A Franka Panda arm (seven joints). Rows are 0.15 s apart.
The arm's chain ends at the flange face. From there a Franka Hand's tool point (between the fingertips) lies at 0.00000 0.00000 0.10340 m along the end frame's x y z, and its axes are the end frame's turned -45 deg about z.
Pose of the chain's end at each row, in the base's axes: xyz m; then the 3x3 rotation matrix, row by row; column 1 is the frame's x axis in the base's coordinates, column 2 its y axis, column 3 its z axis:
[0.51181 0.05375 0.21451], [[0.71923 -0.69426 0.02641], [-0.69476 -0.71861 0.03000], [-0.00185 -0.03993 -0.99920]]
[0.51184 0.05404 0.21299], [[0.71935 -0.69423 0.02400], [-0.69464 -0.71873 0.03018], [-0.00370 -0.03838 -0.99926]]
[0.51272 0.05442 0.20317], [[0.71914 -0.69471 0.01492], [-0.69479 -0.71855 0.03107], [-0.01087 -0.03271 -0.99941]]
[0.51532 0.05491 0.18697], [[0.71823 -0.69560 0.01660], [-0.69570 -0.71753 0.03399], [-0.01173 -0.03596 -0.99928]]
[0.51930 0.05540 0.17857], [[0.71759 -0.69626 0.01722], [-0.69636 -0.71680 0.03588], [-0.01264 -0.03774 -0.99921]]
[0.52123 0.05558 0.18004], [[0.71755 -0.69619 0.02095], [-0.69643 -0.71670 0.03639], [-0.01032 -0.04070 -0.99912]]
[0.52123 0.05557 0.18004], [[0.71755 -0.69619 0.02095], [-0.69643 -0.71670 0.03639], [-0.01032 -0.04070 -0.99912]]
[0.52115 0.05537 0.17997], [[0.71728 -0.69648 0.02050], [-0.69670 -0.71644 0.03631], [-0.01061 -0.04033 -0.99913]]
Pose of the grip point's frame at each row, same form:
[0.51454 0.05685 0.11119], [[0.99949 0.01766 0.02641], [0.01686 -0.99940 0.03000], [0.02693 -0.02954 -0.99920]]
[0.51432 0.05716 0.10967], [[0.99955 0.01776 0.02400], [0.01703 -0.99940 0.03018], [0.02452 -0.02976 -0.99926]]
[0.51426 0.05763 0.09983], [[0.99974 0.01727 0.01492], [0.01680 -0.99938 0.03107], [0.01544 -0.03082 -0.99941]]
[0.51704 0.05842 0.08364], [[0.99973 0.01600 0.01660], [0.01544 -0.99930 0.03399], [0.01713 -0.03372 -0.99928]]
[0.52108 0.05911 0.07525], [[0.99974 0.01508 0.01722], [0.01445 -0.99926 0.03588], [0.01775 -0.03562 -0.99921]]
[0.52340 0.05934 0.07673], [[0.99967 0.01510 0.02095], [0.01433 -0.99923 0.03639], [0.02148 -0.03608 -0.99912]]
[0.52340 0.05933 0.07673], [[0.99967 0.01510 0.02095], [0.01433 -0.99923 0.03639], [0.02148 -0.03608 -0.99912]]
[0.52327 0.05912 0.07666], [[0.99968 0.01471 0.02050], [0.01396 -0.99924 0.03631], [0.02102 -0.03602 -0.99913]]

